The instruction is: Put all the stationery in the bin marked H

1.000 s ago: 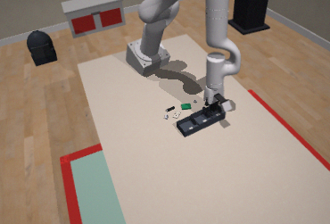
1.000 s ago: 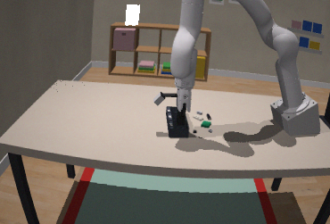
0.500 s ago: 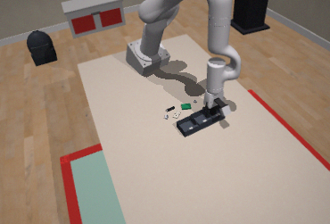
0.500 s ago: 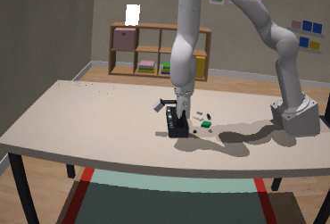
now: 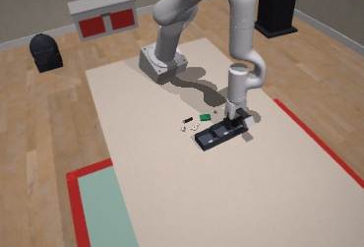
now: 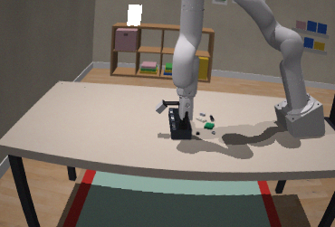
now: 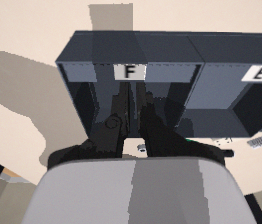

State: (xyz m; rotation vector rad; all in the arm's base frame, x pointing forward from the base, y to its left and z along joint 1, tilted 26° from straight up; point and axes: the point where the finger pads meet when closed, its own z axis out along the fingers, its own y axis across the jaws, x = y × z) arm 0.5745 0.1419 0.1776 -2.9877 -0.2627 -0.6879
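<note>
My gripper is now 120 mm past the green flat piece, 100 mm to the left of it and 30 mm above it. The rest, counted from my hand: black round thing 70 mm behind, 30 mm below, 20 mm to the right; grey thing 140 mm behind, 40 mm to the right, 30 mm below; tray 80 mm to the right, 20 mm ahead, 10 mm below.
</note>
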